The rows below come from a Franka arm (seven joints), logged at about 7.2 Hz.
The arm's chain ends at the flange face. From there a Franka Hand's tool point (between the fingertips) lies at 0.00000 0.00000 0.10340 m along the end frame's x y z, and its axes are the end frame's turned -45 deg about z.
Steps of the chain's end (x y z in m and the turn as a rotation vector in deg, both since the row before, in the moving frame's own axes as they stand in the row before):
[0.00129, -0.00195, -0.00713, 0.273, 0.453, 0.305]
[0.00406, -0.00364, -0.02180, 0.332, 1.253, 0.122]
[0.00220, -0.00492, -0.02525, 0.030, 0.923, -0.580]
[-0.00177, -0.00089, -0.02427, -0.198, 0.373, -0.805]
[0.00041, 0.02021, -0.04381, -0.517, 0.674, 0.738]
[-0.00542, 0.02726, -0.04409, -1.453, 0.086, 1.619]
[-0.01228, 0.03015, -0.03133, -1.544, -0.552, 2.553]
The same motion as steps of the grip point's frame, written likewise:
[0.00322, -0.00023, -0.00713, -0.127, 0.513, 0.305]
[0.00747, 0.00147, -0.02183, -0.651, 1.121, 0.122]
[0.00626, -0.00079, -0.02526, -0.631, 0.674, -0.580]
[-0.00039, -0.00115, -0.02427, -0.404, 0.124, -0.805]
[-0.01381, 0.01610, -0.04382, -0.842, 0.111, 0.738]
[-0.02488, 0.01738, -0.04412, -1.088, -0.967, 1.619]
[-0.03270, 0.01384, -0.03137, -0.701, -1.482, 2.553]

